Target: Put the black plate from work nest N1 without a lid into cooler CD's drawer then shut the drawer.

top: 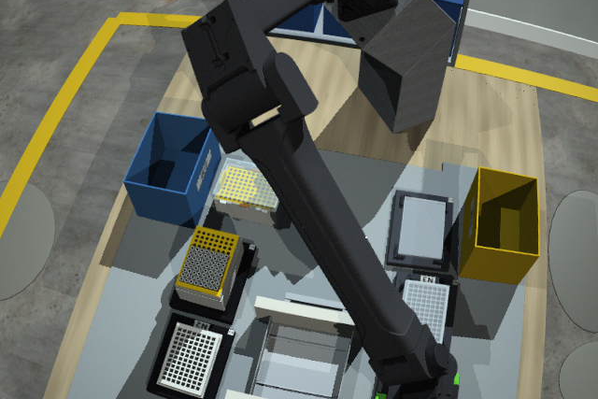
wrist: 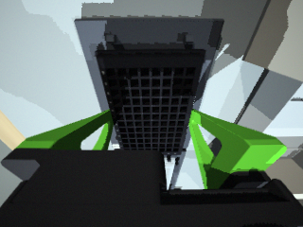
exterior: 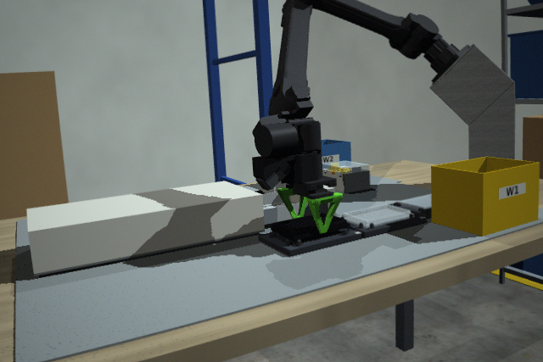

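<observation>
My gripper is now 30 mm above the work nest N1. The rest, counted from my hand: black plate (right at my hand); clear plate (160 mm behind, 30 mm to the left, 10 mm below); drawer (30 mm behind, 190 mm to the right, 10 mm below).
</observation>
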